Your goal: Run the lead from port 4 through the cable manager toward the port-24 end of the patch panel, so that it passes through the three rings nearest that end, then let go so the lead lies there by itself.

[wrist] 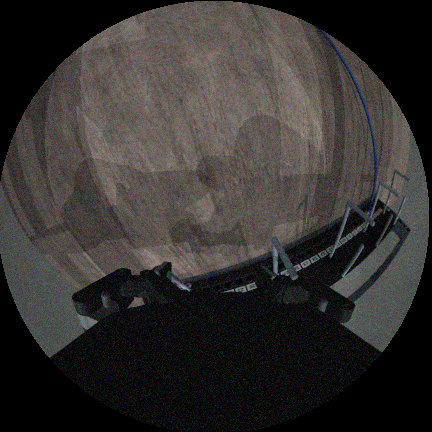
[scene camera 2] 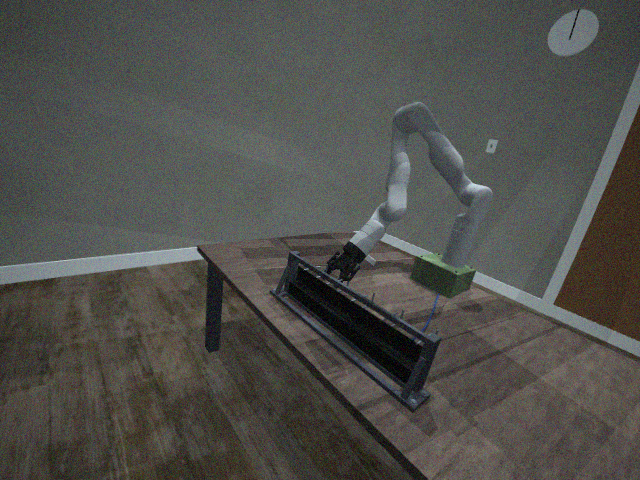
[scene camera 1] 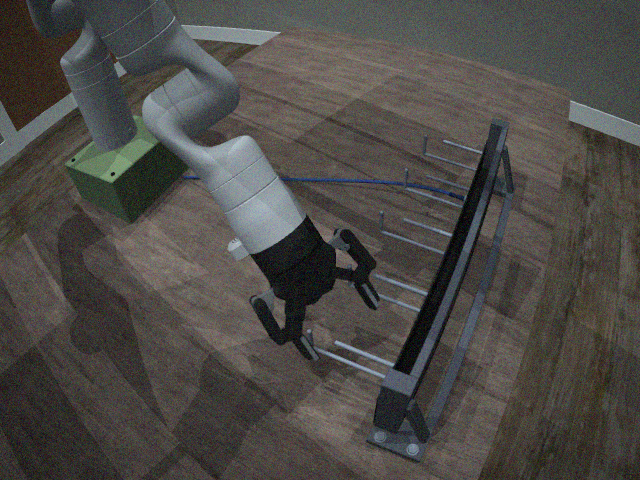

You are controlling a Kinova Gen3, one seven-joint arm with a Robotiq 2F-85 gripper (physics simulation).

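The blue lead [scene camera 1: 341, 180] [scene camera 2: 433, 311] [wrist: 367, 112] runs from the panel's far part in scene view 1 towards the green block. It crosses beside the second ring from that end; whether it lies inside that ring is unclear. The patch panel [scene camera 1: 448, 273] [scene camera 2: 356, 322] stands in its frame, with the cable manager's open wire rings along its front. My gripper [scene camera 1: 343, 331] [scene camera 2: 337, 275] is open and empty at the opposite end, far from the lead. Its fingers overlap the end ring [scene camera 1: 351, 363] and the neighbouring ring [scene camera 1: 400, 287] in scene view 1; contact cannot be told.
The green block [scene camera 1: 149, 180] [scene camera 2: 439, 276] under the arm's base stands at the back of the table. The panel's frame foot [scene camera 1: 395, 445] [scene camera 2: 413, 400] rests on the table. Upright ring posts, such as the middle ring's post [scene camera 1: 381, 221], stick up between gripper and lead.
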